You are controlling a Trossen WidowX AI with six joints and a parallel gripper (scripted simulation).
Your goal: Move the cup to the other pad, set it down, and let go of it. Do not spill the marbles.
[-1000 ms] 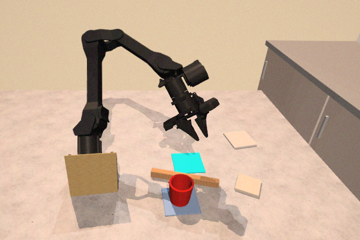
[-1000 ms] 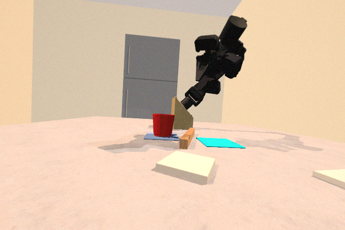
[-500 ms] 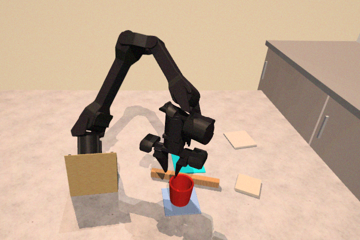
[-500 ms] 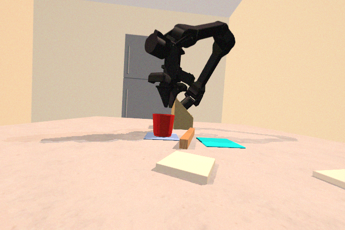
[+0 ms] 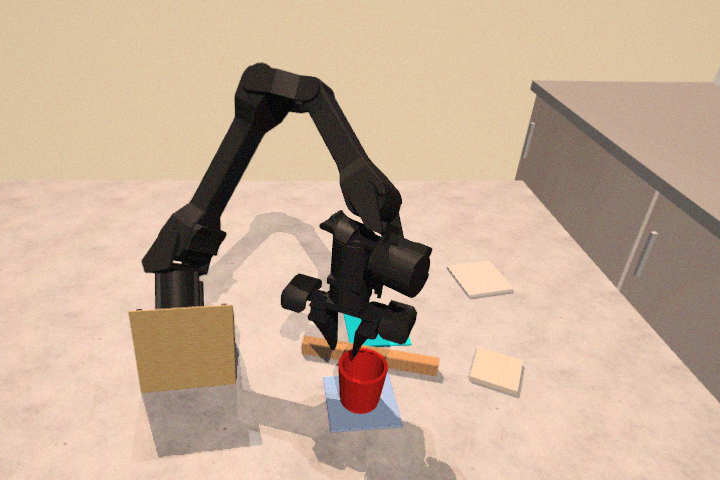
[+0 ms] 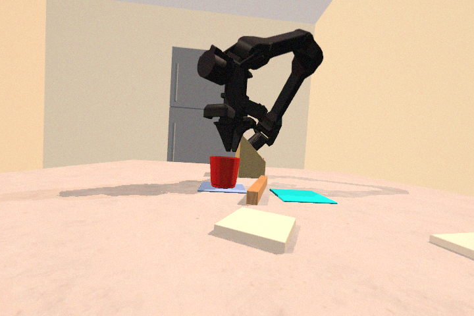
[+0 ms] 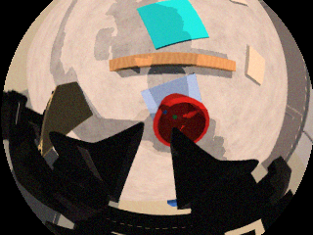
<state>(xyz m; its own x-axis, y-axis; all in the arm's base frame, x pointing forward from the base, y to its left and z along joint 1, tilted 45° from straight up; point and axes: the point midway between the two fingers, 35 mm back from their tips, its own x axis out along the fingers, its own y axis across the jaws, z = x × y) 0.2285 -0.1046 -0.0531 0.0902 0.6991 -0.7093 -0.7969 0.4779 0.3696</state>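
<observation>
The red cup lies 5 cm below my gripper tip, 3 cm ahead of it and 2 cm to the right of it.
</observation>
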